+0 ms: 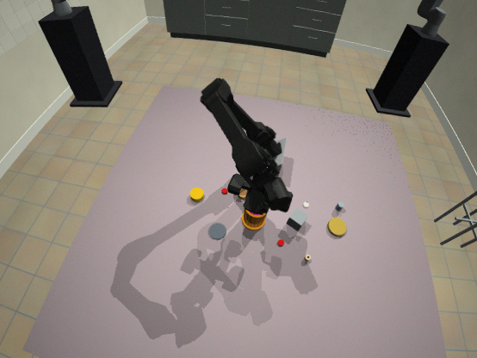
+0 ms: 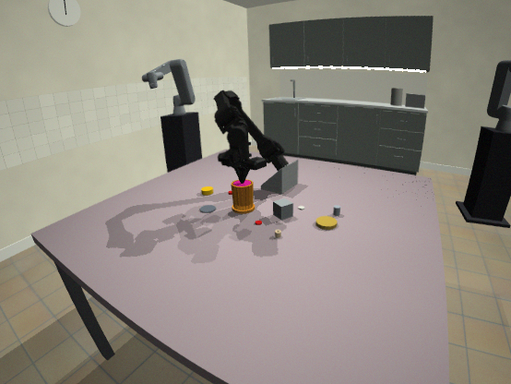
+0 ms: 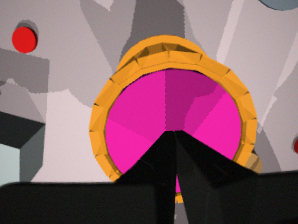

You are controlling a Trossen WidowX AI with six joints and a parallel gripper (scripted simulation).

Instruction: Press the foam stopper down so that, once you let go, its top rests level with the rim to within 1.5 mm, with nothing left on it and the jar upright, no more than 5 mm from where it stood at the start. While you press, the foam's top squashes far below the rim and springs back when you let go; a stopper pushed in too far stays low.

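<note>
The magenta foam stopper lies 5 cm below my hand. From my hand the other things lie so: grey cube (15 cm to the left, 11 cm below); then red button (13 cm below, 10 cm to the left, 8 cm ahead); then brown disc (13 cm below, 10 cm behind, 4 cm to the right).
</note>
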